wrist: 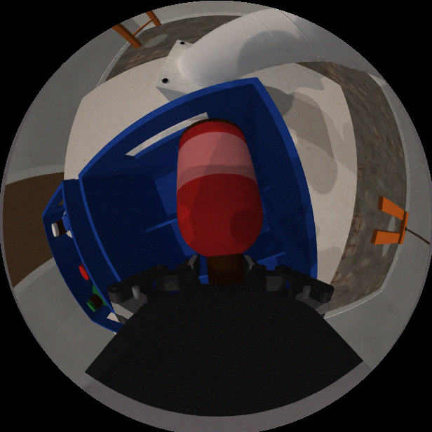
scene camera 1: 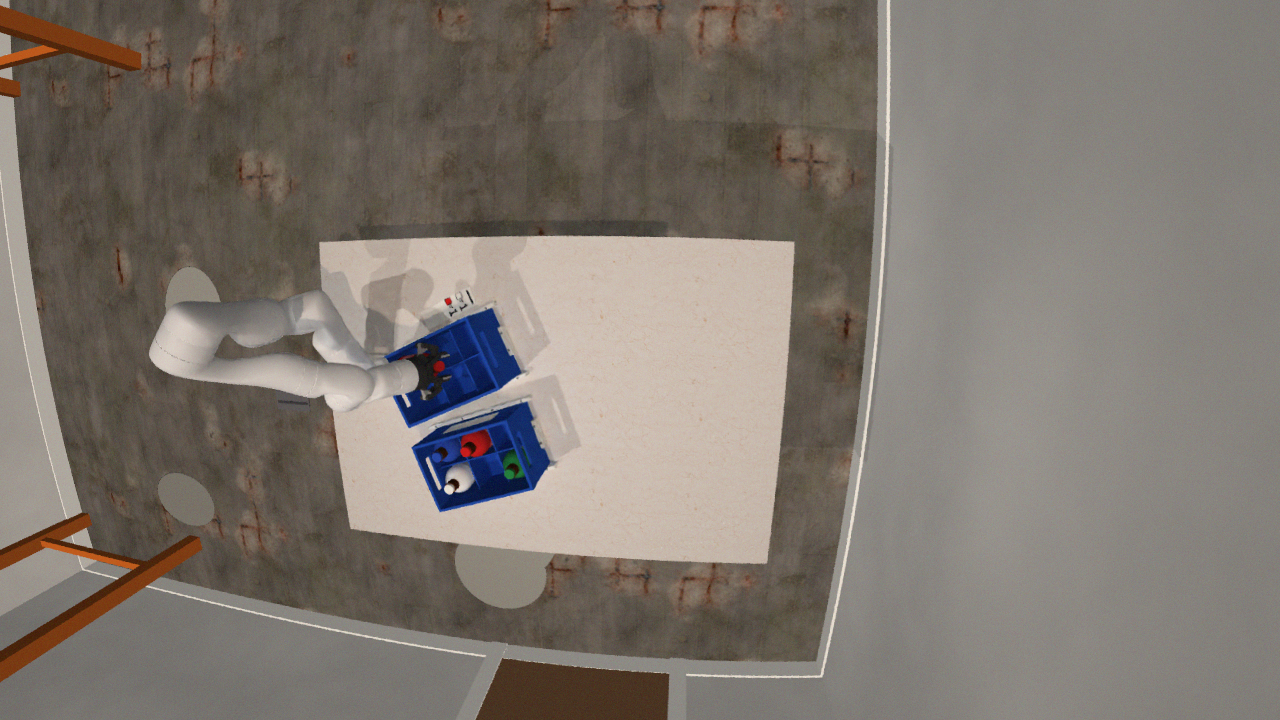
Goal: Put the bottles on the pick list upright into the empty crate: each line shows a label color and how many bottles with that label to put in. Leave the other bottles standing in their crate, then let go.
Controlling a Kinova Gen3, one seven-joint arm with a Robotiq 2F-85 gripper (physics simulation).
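Places are measured from the arm's base along level axes (x left, y up, z ahead), in millimetres.
Pixels of known places: gripper, fingertip midpoint: (scene camera 1: 447, 365).
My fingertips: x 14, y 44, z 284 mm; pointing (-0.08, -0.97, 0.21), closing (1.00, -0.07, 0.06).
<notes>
Behind a point stands the place of what it marks.
A red bottle (scene camera 1: 438, 366) @[z 285, x 24, y 97 mm] (wrist: 220, 215) with a pale label stands in a compartment of the upper blue crate (scene camera 1: 510, 353) @[z 419, x 14, y -50 mm] (wrist: 285, 175). My gripper (scene camera 1: 443, 368) @[z 284, x 14, y 44 mm] (wrist: 220, 263) is part open, its fingers on either side of the bottle's dark neck, not gripping it. The gripper hides the cap in the wrist view. The other blue crate (scene camera 1: 537, 447) @[z 456, x -239, y -34 mm] (wrist: 62, 250) holds a white bottle (scene camera 1: 460, 477) @[z 256, x -284, y 41 mm], another red bottle (scene camera 1: 476, 443) @[z 323, x -191, y 45 mm] (wrist: 83, 272), a blue bottle (scene camera 1: 441, 454) @[z 235, x -204, y 77 mm] and a green bottle (scene camera 1: 512, 465) @[z 414, x -249, y 60 mm] (wrist: 94, 301). The pick list (scene camera 1: 459, 302) @[z 288, x 159, y -78 mm] shows red and white marks; its figures are too small to read.
The two crates stand close together on the pale table (scene camera 1: 662, 402) @[z 792, x -157, y -80 mm], with a narrow gap between them. The crates have raised walls and handle openings. My arm (scene camera 1: 268, 376) @[z 173, x 109, y 524 mm] (wrist: 240, 50) reaches in from the left in the scene view. Orange frames (scene camera 1: 134, 582) stand beyond the table.
</notes>
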